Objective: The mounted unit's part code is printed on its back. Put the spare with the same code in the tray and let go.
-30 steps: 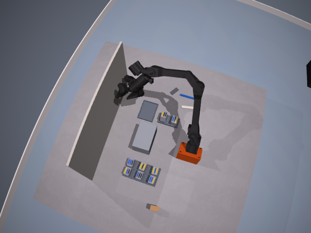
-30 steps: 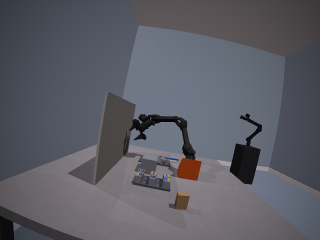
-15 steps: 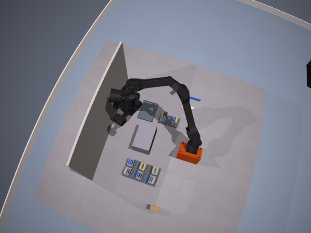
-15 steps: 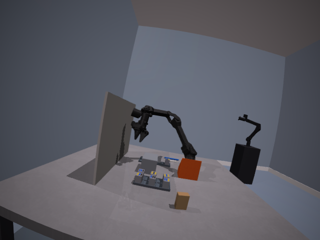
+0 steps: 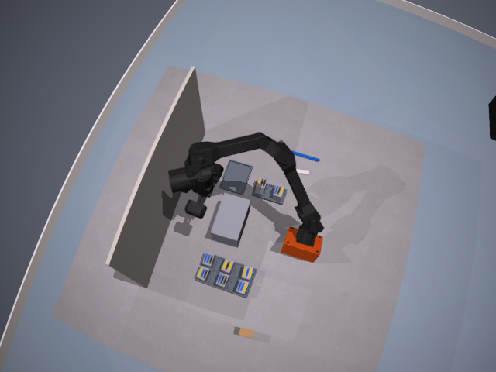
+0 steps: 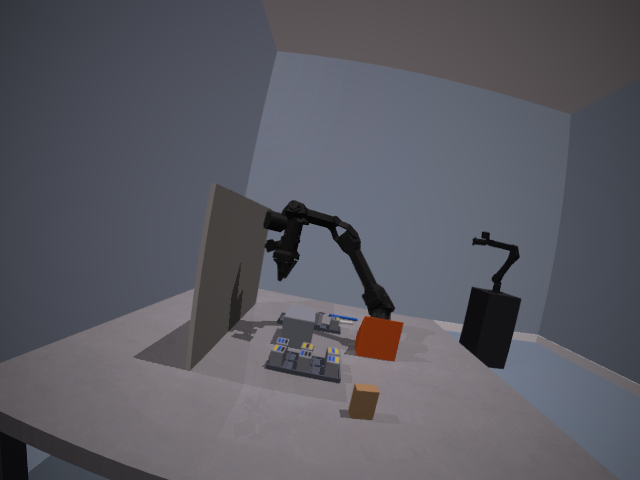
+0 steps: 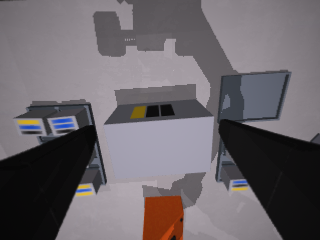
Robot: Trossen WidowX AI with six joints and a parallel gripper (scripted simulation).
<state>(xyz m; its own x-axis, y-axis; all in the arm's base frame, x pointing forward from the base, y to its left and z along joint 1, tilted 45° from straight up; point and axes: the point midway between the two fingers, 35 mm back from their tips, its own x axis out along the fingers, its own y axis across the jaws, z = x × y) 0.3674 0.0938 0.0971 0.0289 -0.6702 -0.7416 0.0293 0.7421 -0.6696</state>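
The rack is 180 mm behind my gripper tip, 170 mm to the right of it and 190 mm below it. Also, from my gripper tip: blue-grey tray: 40 mm behind, 190 mm to the right, 200 mm below; grey mounted unit: 90 mm behind, 10 mm to the left, 150 mm below; tall grey panel: 150 mm ahead, 20 mm above.
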